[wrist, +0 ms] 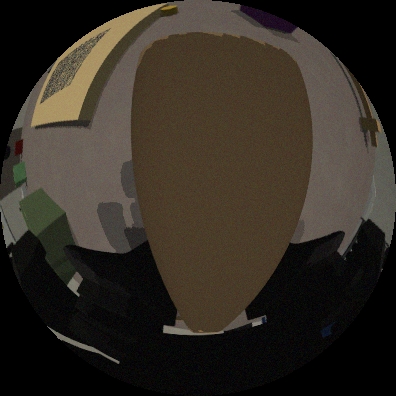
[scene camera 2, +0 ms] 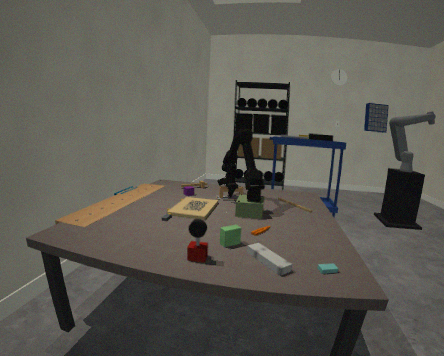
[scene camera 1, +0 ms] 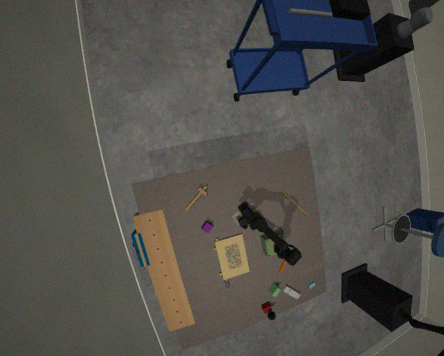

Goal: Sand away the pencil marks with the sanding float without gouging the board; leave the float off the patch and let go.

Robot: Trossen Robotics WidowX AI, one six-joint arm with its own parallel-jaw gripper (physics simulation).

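Where they show: gripper, between the fingertips: (scene camera 2: 230, 197); arm's base, origin of its link: (scene camera 2: 254, 200).
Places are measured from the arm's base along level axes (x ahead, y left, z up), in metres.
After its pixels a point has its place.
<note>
The sanding float's broad brown handle (scene camera 1: 255, 210) @(x 0.138, y -0.300, z -0.006 m) (scene camera 2: 223, 192) @(x 0.228, y -0.238, z -0.033 m) (wrist: 222, 150) stands between the black fingers in the wrist view. My gripper (scene camera 2: 231, 195) @(x 0.190, y -0.269, z -0.075 m) (wrist: 205, 217) @(x 0.190, y -0.269, z -0.075 m) is shut on the handle, with a finger against each side. Part of the float's pale base (scene camera 1: 237, 217) @(x 0.252, y -0.261, z -0.061 m) shows beside the gripper in scene camera 1; whether it touches the table cannot be told. The pale yellow board (scene camera 1: 243, 243) @(x 0.233, y -0.064, z -0.063 m) (scene camera 2: 179, 209) @(x 0.368, y 0.118, z -0.063 m) (wrist: 62, 112) @(x 0.238, y -0.090, z -0.063 m) lies flat, apart from the float. A dark patch of pencil marks (scene camera 1: 233, 255) @(x 0.316, y 0.007, z -0.063 m) (scene camera 2: 196, 205) @(x 0.312, y 0.016, z -0.063 m) (wrist: 75, 65) covers the middle of its top.
A green box (scene camera 1: 269, 245) @(x 0.066, y -0.032, z 0.001 m) (scene camera 2: 250, 208) @(x 0.009, y 0.055, z -0.031 m) (wrist: 44, 212) @(x 0.091, y -0.045, z -0.048 m) stands near the arm. A purple cube (scene camera 1: 207, 227) @(x 0.467, y -0.246, z -0.031 m) (scene camera 2: 189, 191) @(x 0.453, y -0.220, z -0.053 m) lies beyond the board. A long drilled plank (scene camera 1: 162, 270) @(x 0.808, y 0.009, z -0.081 m) (scene camera 2: 110, 205) @(x 0.788, y 0.173, z -0.086 m) lies along one side. A thin wooden rod (scene camera 1: 295, 203) @(x -0.216, y -0.266, z -0.070 m) (scene camera 2: 295, 205) @(x -0.229, y -0.239, z -0.075 m) lies on the other side.
</note>
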